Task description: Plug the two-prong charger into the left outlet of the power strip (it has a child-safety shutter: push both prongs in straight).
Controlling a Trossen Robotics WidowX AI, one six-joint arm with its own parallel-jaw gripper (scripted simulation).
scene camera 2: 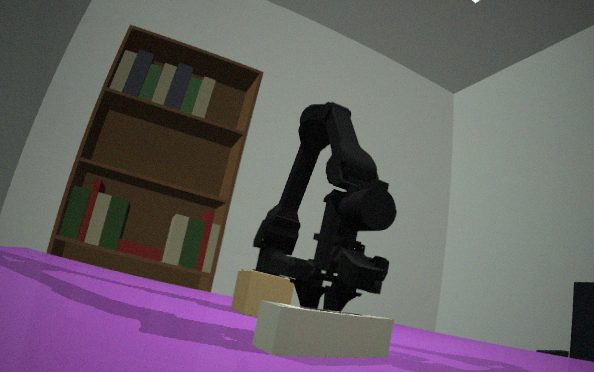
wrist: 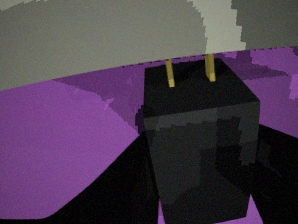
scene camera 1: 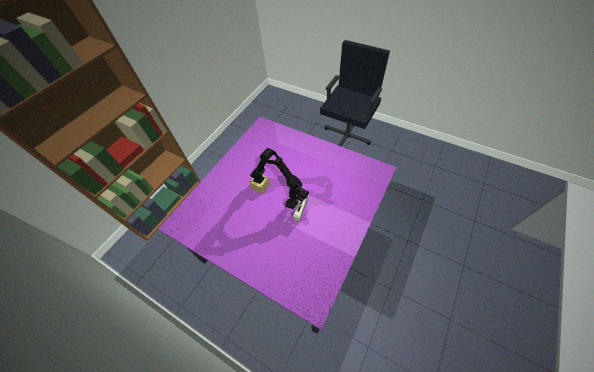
Note:
The gripper [wrist: 193, 134] holds a two-prong charger [wrist: 202, 122].

